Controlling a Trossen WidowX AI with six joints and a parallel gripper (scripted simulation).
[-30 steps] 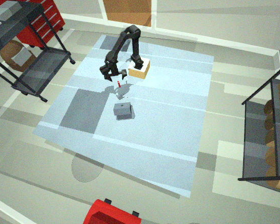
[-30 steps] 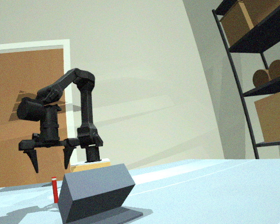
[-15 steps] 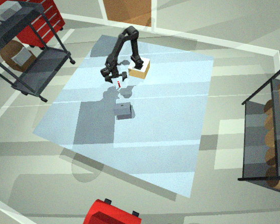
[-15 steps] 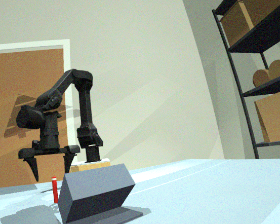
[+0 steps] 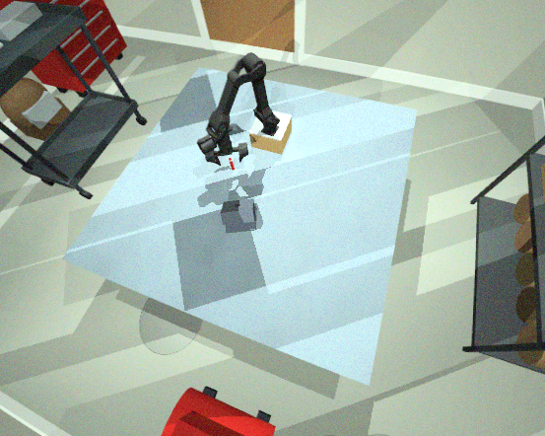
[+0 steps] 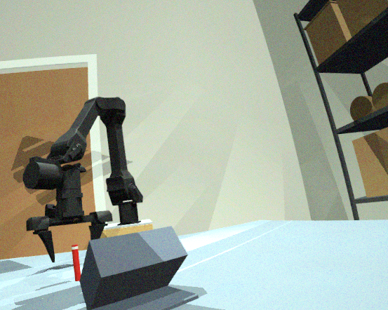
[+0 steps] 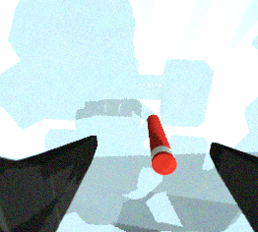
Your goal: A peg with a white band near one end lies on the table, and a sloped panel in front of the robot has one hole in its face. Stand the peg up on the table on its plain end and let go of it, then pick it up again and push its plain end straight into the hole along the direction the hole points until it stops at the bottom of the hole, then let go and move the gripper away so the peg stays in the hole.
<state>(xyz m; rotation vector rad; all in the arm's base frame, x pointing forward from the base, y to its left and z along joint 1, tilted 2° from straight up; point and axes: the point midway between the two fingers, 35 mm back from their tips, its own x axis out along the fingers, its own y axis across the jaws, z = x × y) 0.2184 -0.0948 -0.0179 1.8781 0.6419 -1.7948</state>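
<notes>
The red peg lies 10 mm behind my gripper tip and 10 mm above it. Also, from my gripper tip: grey sloped panel (190 mm ahead, 170 mm to the left).
</notes>
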